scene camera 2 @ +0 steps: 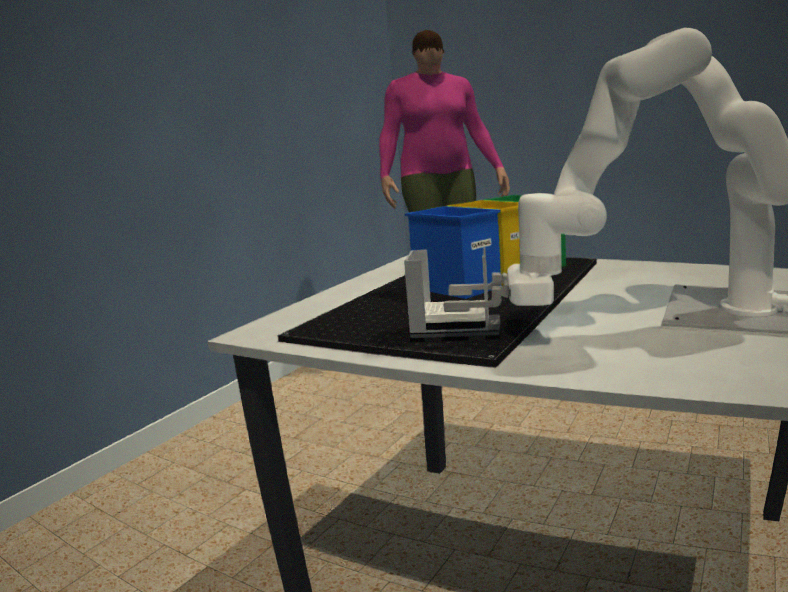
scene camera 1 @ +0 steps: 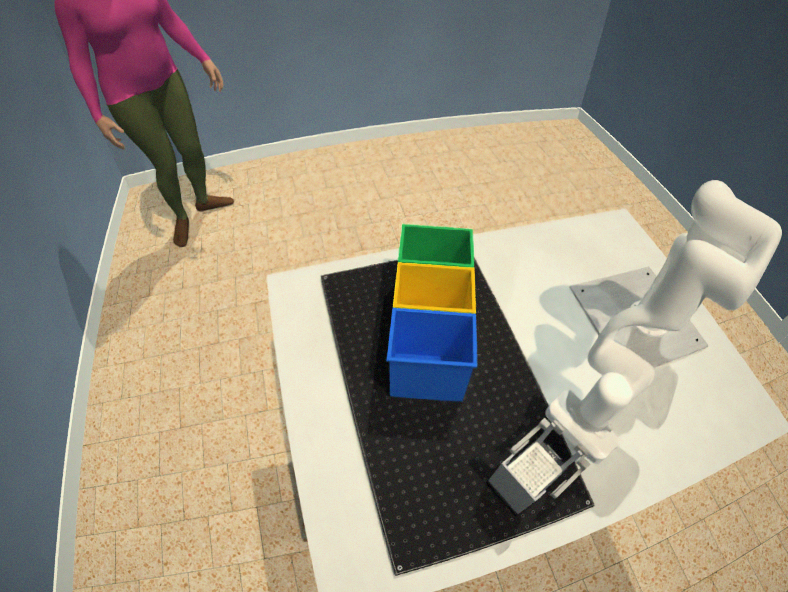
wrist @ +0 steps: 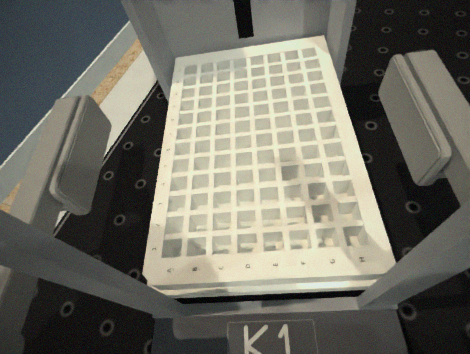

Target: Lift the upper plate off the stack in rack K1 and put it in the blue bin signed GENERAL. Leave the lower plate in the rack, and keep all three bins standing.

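Places are measured from the arm's base along level axes (x back, y right, z up), in millimetres.
Where they show: end effector, tool point: (scene camera 2: 458,297) (scene camera 1: 539,467) (wrist: 237,136); arm's base, origin of the base link: (scene camera 2: 748,308).
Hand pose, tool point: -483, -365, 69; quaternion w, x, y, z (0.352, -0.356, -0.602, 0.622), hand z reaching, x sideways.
Note:
Each offset is from my tool point to the top centre of the thing, as dx, dy, dz. Level surfaces: height alone.
Rack K1 @[-8, +0, +80] (scene camera 1: 517,489) (scene camera 2: 417,296) (wrist: 200,25) stands on the black board with its high back panel away from the arm. The upper plate @[-17, -5, -19] (scene camera 1: 532,469) (scene camera 2: 453,310) (wrist: 250,271), white with a grid of square wells, lies flat in it. The lower plate is mostly hidden; a thin pale edge shows beneath the upper one in the wrist view. My gripper (scene camera 1: 533,472) (scene camera 2: 447,298) (wrist: 250,137) is partly open and empty, one finger on each side of the stack, with a gap on both sides. The blue bin @[-188, +277, +114] (scene camera 1: 428,381) (scene camera 2: 445,254), signed GENERAL, stands upright.
The yellow bin @[-161, +407, +114] (scene camera 1: 435,288) (scene camera 2: 509,245) and green bin @[-134, +537, +114] (scene camera 1: 436,244) stand upright in a row behind the blue one. All stand on the black board @[dz -65] (scene camera 1: 433,528) (scene camera 2: 356,324). Front posts of the rack rise near my fingers. A person (scene camera 1: 136,57) (scene camera 2: 429,127) stands beyond the table.

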